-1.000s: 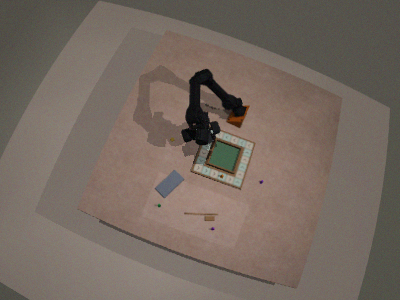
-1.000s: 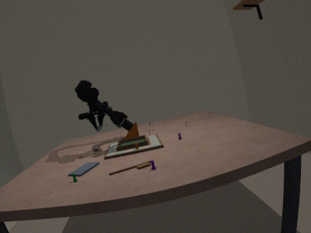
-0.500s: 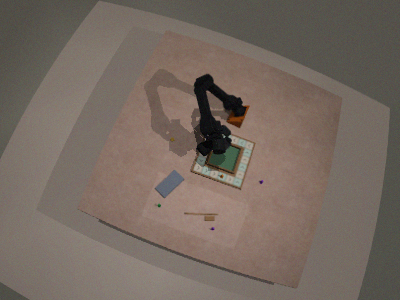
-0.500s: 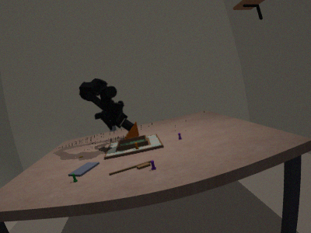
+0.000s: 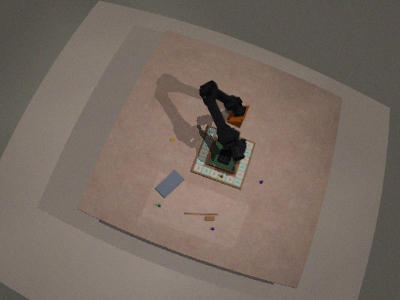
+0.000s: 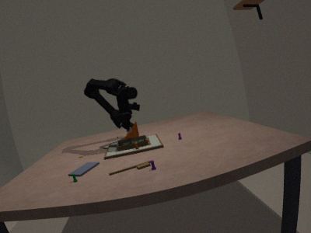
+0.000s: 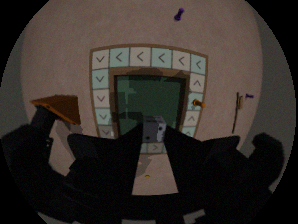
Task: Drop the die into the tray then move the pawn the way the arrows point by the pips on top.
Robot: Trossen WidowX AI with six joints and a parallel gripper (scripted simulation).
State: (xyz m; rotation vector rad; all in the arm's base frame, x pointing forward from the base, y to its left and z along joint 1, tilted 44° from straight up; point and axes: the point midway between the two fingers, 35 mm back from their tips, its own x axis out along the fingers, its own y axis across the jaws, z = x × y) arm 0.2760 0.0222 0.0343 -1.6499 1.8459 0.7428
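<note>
Now: the orange pawn 11 cm ahead of my gripper tip, 6 cm below it and 2 cm to the left of it. Also, from my gripper tip: green dice tray 8 cm below; pale die right at my gripper tip; yellow piece 30 cm to the right, 9 cm below.
</note>
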